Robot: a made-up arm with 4 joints.
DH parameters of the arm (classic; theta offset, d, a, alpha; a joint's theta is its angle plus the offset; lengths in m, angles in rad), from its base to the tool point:
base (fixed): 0 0.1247 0 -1.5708
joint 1: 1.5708 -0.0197 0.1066 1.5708
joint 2: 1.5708 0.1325 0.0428 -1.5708
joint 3: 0 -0.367 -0.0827 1.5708
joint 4: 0 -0.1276 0.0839 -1.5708
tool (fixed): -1.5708 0.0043 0 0
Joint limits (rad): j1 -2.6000..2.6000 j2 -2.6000..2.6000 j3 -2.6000..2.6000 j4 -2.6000..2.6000
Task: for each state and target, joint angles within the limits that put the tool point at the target. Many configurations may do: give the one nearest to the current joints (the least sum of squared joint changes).
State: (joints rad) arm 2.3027 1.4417 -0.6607 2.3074
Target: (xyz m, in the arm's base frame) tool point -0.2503 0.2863 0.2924
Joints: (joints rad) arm 2.3746 1.4431 0.3364 2.6000
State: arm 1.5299 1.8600 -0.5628 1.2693
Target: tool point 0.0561 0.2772 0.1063
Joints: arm 1.3671 1.6947 -0.7778 0.6296
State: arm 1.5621 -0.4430 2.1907 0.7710
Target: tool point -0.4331 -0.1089 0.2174
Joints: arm 2.2068 -0.0346 1.7141 0.8763
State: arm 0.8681 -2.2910 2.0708 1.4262
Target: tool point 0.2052 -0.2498 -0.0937
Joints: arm 1.0270 -2.2403 2.2627 1.7612
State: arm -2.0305 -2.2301 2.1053 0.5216
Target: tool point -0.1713 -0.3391 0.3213
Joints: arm -1.9017 -2.0791 2.6000 -0.1905
